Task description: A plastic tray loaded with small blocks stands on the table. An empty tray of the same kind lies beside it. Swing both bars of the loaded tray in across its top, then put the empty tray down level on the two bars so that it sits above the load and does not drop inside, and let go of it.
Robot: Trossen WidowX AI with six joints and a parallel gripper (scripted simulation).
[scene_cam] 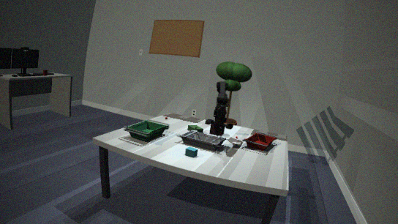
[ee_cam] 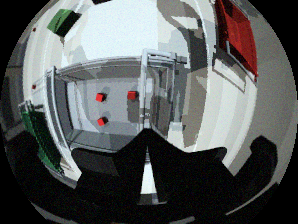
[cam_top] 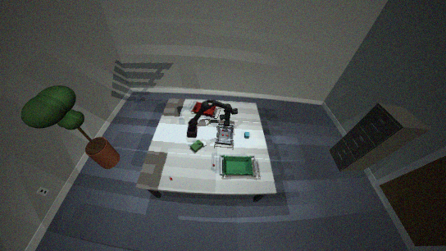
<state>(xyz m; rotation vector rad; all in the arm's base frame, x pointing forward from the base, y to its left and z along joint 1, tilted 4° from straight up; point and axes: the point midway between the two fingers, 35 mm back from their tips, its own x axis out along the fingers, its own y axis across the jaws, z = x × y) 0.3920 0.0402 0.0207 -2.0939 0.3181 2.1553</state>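
The red tray is 340 mm to the left of my gripper tip, 230 mm behind it and 40 mm below it. Round my gripper tip: teal block 230 mm ahead, 130 mm to the right, 70 mm below; then green block 350 mm behind, 210 mm to the right, 70 mm below.
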